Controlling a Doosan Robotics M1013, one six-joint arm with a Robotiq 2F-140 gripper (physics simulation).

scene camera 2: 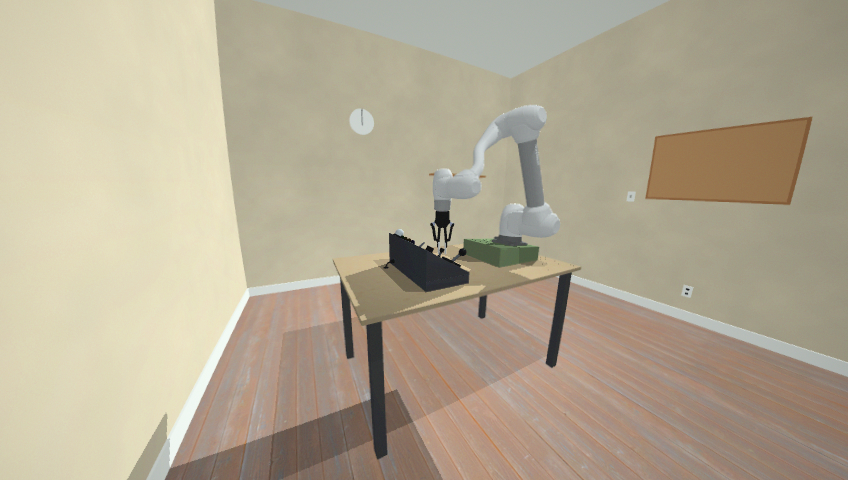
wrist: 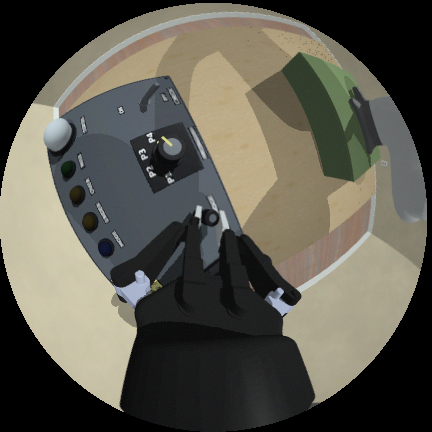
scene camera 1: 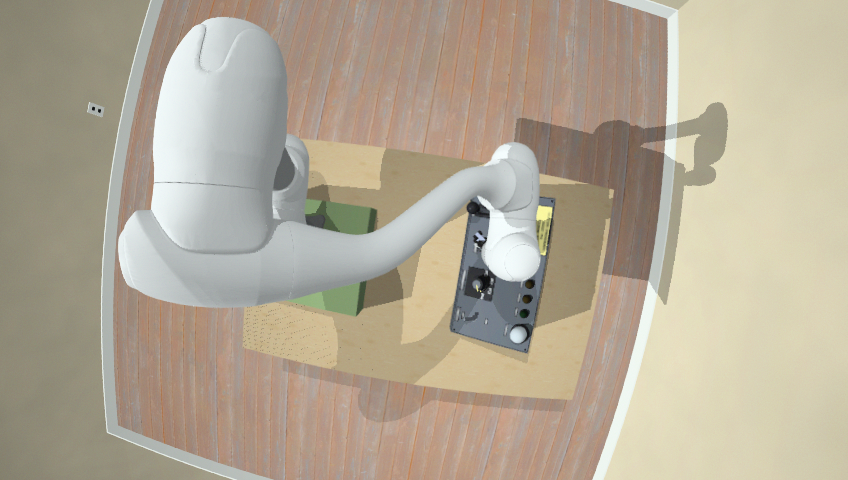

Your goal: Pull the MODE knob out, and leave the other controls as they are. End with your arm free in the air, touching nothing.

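Places are measured from the arm's base along level axes (x ahead, y left, z up), in metres.
Where they show: gripper, between the fingertips: point(scene camera 2: 442, 253) point(wrist: 208, 215); arm's base, origin of its link: point(scene camera 2: 509, 243) point(wrist: 365, 123).
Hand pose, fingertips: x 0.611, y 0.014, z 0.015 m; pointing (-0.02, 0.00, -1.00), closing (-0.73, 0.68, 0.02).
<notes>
Things, the pixels of their centre, and the offset from my fingertips. "pt": a spot on its surface instead.
- MODE knob, middle of its body: point(wrist: 212, 217) dx -0.007, dy -0.003, dz +0.027 m
- rotary selector, middle of its body: point(wrist: 169, 149) point(scene camera 1: 478, 284) dx -0.002, dy -0.124, dz -0.004 m
- toggle lever, middle of its body: point(wrist: 149, 92) dx -0.025, dy -0.242, dz +0.000 m
- white dome, a spot on its surface: point(wrist: 58, 135) point(scene camera 1: 515, 329) pt dx +0.111, dy -0.246, dz +0.090 m
- black ball-ended lever, middle of its body: point(scene camera 1: 472, 207) point(scene camera 2: 462, 252) dx -0.039, dy +0.121, dz +0.029 m
The MODE knob point(wrist: 211, 217) is a small round black knob near the long edge of the dark control panel point(wrist: 107, 137) point(scene camera 1: 499, 324) point(scene camera 2: 410, 264). My gripper point(wrist: 208, 215) point(scene camera 2: 442, 249) points down over the panel and is shut on the MODE knob, with one pale fingertip on each side of it. The knob's stem and base are hidden by the fingers. In scene camera 1's view the arm's wrist covers part of the panel.
The panel bears a rotary selector point(wrist: 172, 146) marked P1 to P4, a toggle lever point(wrist: 150, 95), a white dome point(wrist: 58, 135) point(scene camera 1: 518, 334) and several small lamps. A black ball-ended lever point(scene camera 1: 473, 207) point(scene camera 2: 462, 252) stands at its end. The green block point(wrist: 325, 120) point(scene camera 1: 342, 291) stands at the arm's base.
</notes>
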